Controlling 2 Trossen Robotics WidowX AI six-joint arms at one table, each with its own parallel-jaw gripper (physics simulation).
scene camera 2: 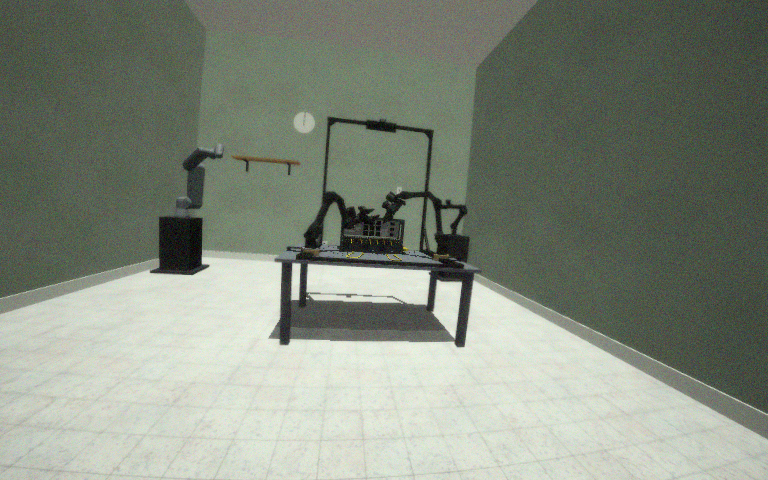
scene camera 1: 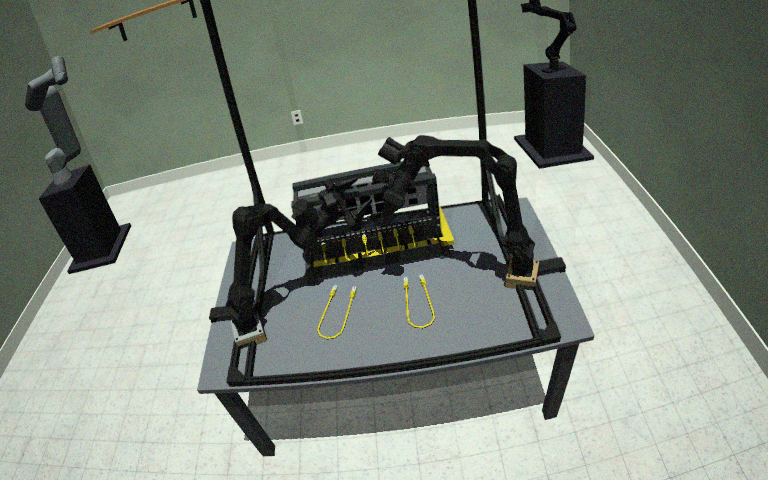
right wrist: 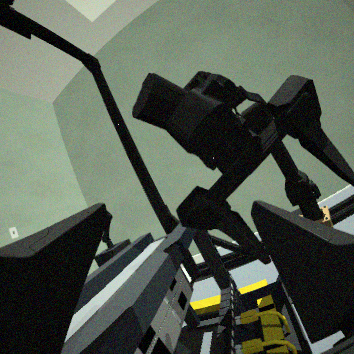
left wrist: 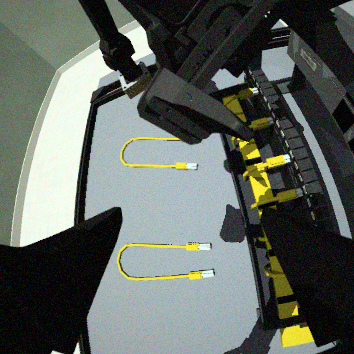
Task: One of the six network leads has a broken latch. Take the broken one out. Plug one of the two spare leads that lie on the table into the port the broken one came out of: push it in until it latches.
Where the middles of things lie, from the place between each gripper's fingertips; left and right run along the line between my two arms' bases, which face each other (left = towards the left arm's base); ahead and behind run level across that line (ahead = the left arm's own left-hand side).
The equipment box [scene camera 1: 422,192] lies 240 mm behind my left hand, 60 mm below it and 40 mm to the right of it.
The equipment box lies 16 cm behind my right hand and 13 cm below it.
